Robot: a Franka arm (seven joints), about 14 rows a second.
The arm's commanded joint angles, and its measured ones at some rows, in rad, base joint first. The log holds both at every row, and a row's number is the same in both.
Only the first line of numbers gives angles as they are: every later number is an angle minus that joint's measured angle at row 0.
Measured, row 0:
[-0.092 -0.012 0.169 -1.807 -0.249 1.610 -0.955]
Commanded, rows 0 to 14:
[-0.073 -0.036 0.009 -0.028 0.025 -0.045 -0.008]
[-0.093 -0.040 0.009 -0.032 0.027 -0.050 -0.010]
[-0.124 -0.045 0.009 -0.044 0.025 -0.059 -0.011]
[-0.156 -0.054 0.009 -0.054 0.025 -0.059 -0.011]
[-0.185 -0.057 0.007 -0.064 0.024 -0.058 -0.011]
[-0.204 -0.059 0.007 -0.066 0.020 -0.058 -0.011]
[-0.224 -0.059 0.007 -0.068 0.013 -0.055 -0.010]
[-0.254 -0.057 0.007 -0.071 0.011 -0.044 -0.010]
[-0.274 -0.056 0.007 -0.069 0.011 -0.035 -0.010]
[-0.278 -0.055 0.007 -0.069 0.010 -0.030 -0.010]
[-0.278 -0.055 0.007 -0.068 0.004 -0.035 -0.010]
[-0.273 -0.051 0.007 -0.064 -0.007 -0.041 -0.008]
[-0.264 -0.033 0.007 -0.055 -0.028 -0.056 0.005]
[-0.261 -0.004 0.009 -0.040 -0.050 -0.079 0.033]
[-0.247 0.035 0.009 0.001 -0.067 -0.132 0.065]
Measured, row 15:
[-0.261 -0.014 0.002 -0.040 -0.026 -0.074 0.016]
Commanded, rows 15 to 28:
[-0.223 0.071 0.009 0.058 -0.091 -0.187 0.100]
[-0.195 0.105 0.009 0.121 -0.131 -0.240 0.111]
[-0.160 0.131 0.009 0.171 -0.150 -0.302 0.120]
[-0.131 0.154 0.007 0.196 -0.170 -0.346 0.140]
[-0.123 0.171 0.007 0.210 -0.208 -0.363 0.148]
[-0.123 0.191 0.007 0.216 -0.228 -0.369 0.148]
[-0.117 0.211 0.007 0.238 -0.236 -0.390 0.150]
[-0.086 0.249 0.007 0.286 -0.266 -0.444 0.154]
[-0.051 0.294 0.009 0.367 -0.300 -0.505 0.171]
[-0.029 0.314 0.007 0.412 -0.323 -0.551 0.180]
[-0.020 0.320 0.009 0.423 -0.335 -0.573 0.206]
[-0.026 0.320 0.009 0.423 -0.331 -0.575 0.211]
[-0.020 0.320 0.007 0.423 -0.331 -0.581 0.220]
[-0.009 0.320 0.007 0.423 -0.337 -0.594 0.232]
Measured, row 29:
[-0.016 0.300 0.005 0.385 -0.307 -0.554 0.212]
